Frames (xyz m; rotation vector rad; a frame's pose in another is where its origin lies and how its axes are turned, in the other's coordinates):
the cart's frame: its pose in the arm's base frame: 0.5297 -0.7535 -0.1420 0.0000 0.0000 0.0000
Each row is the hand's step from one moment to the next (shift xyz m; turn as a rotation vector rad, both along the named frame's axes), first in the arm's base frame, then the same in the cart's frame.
Working: the arm's base frame: its pose in the cart's frame: -0.5297 0.7535 0.1420 0.0000 0.0000 0.0000

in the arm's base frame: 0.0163 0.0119 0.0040 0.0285 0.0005 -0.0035
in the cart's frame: 0.0163 0.0119 0.0040 0.0285 0.0005 -0.0035
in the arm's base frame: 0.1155 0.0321 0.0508 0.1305 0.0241 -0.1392
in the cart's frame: 0.1155 0.0321 0.0508 0.1305 0.0241 -0.1392
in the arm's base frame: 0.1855 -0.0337 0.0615 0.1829 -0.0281 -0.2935
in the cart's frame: 0.1855 -0.0337 0.0615 0.1829 -0.0281 -0.2935
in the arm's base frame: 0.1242 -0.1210 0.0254 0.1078 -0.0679 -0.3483
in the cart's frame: 0.1242 -0.1210 0.0254 0.1078 -0.0679 -0.3483
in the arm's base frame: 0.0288 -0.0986 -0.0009 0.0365 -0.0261 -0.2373
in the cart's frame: 0.0288 -0.0986 -0.0009 0.0365 -0.0261 -0.2373
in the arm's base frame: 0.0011 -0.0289 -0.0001 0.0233 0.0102 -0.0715
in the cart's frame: 0.0011 -0.0289 -0.0001 0.0233 0.0102 -0.0715
